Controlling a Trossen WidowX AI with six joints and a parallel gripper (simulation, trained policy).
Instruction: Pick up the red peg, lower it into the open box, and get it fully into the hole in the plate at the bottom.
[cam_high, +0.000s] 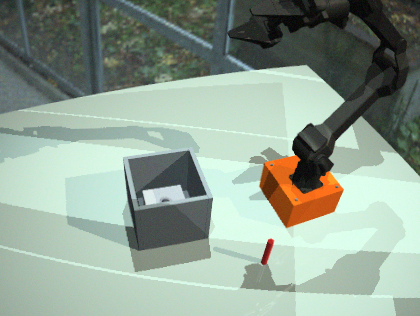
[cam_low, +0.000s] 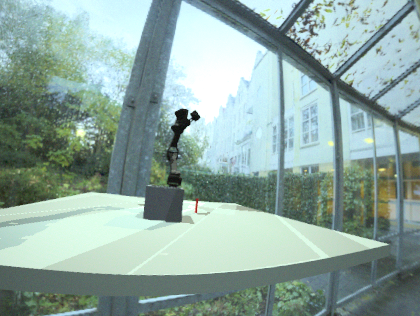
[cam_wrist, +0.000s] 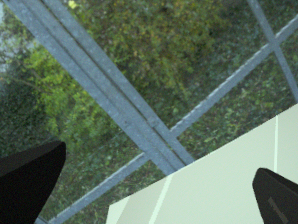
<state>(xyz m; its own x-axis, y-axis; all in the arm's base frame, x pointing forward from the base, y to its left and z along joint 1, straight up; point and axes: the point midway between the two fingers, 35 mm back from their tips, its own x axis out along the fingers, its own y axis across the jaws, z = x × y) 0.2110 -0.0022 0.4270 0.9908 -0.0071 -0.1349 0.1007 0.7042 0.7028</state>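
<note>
The red peg is 70 mm behind my gripper tip, 110 mm to the left of it and 460 mm below it.
</note>
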